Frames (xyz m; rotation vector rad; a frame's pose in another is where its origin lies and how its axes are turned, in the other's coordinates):
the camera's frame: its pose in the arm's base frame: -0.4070 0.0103 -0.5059 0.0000 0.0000 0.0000
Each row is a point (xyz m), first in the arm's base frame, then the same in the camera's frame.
Working: the arm's base frame: its pose in the camera's frame: 0.4070 -0.0103 0.5059 0.0000 0.0000 0.0000

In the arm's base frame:
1: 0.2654 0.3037 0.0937
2: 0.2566 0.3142 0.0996
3: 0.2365 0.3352 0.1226
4: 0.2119 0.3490 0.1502
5: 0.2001 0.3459 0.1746
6: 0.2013 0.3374 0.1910
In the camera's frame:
1: 0.6724 0.2934 0.5996
2: 0.6636 0.3039 0.6055
3: 0.6435 0.3249 0.6285
4: 0.6189 0.3387 0.6561
5: 0.6071 0.3356 0.6805
6: 0.6083 0.3271 0.6969

